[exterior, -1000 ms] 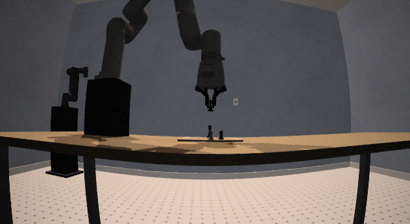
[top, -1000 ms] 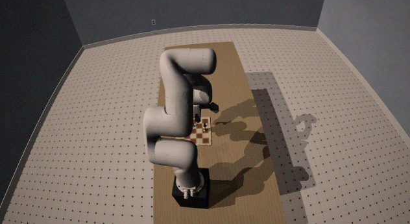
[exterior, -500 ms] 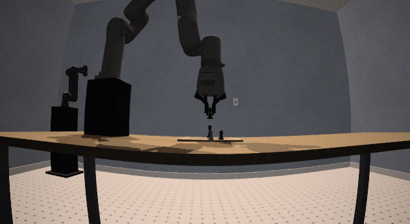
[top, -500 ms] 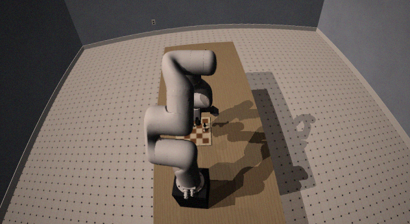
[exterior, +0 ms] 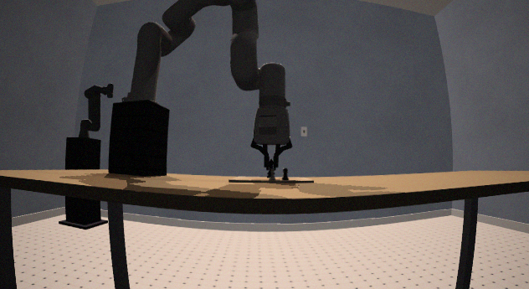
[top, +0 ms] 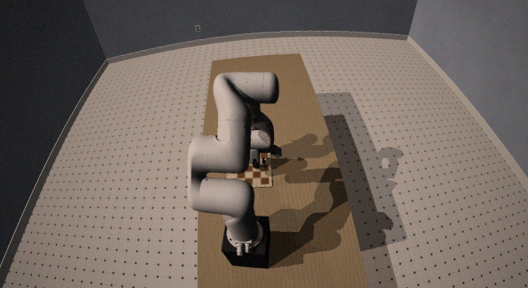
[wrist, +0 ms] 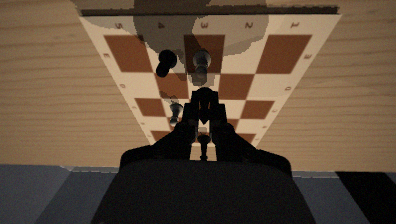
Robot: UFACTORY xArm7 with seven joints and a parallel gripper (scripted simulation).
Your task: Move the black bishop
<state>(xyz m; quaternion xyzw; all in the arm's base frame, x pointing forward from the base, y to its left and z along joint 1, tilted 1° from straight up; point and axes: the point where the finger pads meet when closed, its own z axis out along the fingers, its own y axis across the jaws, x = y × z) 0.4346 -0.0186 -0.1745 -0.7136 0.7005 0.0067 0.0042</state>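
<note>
Right now my hand is 5 cm above the chessboard and 4 cm to the right of it. Round my hand: black pawn: 4 cm ahead, 3 cm to the right, 3 cm below; black bishop: 1 cm below.
</note>
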